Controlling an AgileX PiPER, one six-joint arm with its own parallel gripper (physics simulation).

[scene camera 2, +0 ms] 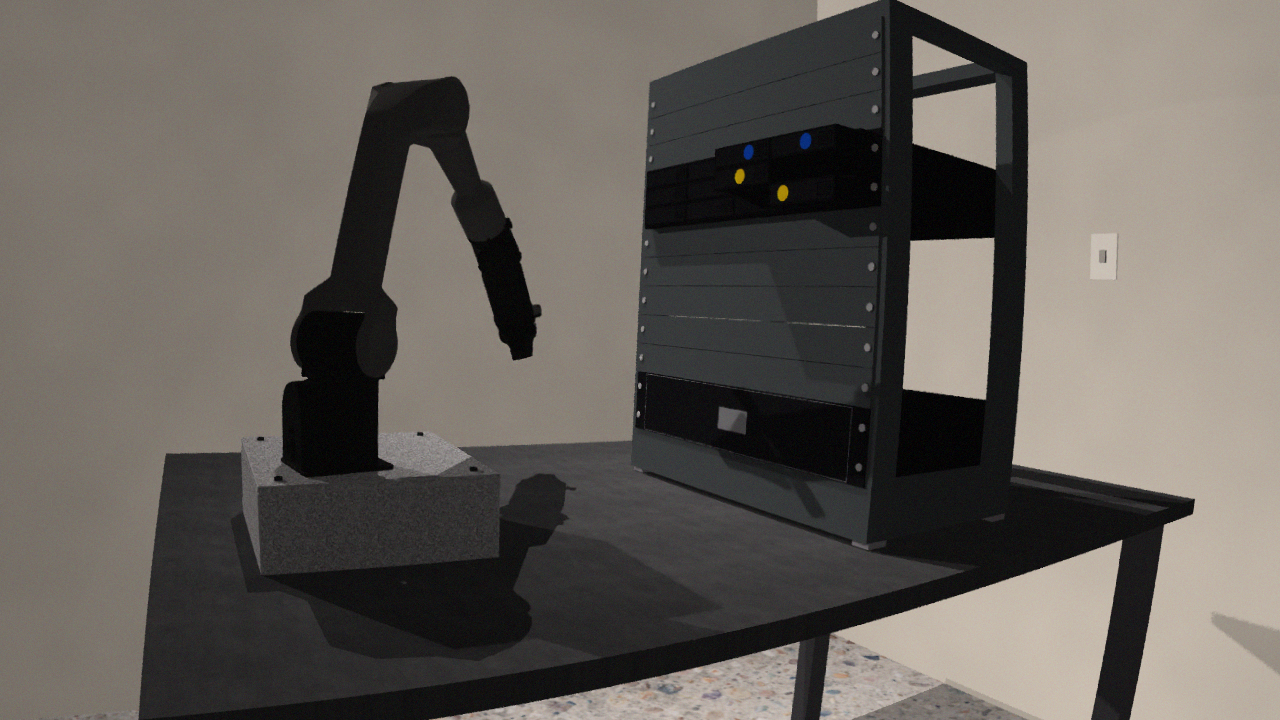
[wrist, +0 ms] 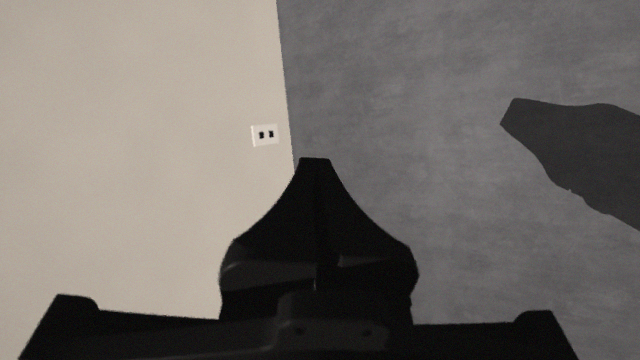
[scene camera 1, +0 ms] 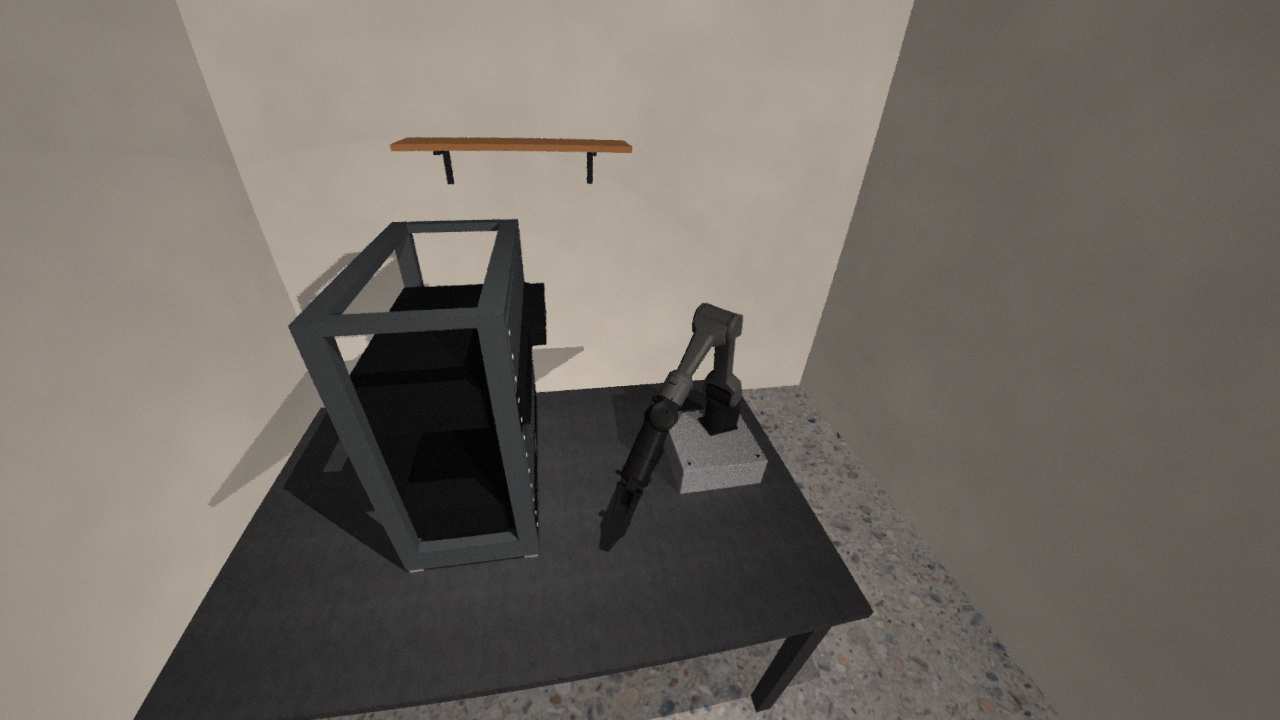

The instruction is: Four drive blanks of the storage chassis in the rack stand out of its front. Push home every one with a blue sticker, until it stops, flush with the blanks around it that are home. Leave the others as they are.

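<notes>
The storage chassis (scene camera 2: 666, 198) is black and sits in the upper part of the grey rack (scene camera 1: 315, 324) (scene camera 2: 1011, 286). In scene camera 2, a left blue-sticker blank (scene camera 2: 748, 152) and a right blue-sticker blank (scene camera 2: 805, 140) stand out along the chassis's top. A yellow-sticker blank (scene camera 2: 739, 176) stands out under the left blue one, and another yellow-sticker blank (scene camera 2: 782, 192) stands out lower right. Exact protrusions are hard to judge in the dark. My gripper (scene camera 1: 617, 517) (scene camera 2: 521, 356) (wrist: 313, 175) is shut and empty, fingertips together, pointing down, apart from the rack front and lower than the chassis.
The arm stands on a speckled block (scene camera 1: 720, 474) (scene camera 2: 380, 528) on the dark table (scene camera 1: 626, 617) (scene camera 2: 617, 510). Below the chassis are grey panels and a black unit (scene camera 2: 787, 438) with a light label. A wooden shelf (scene camera 1: 510, 144) hangs on the wall. A wall socket (wrist: 265, 135) shows in the wrist view.
</notes>
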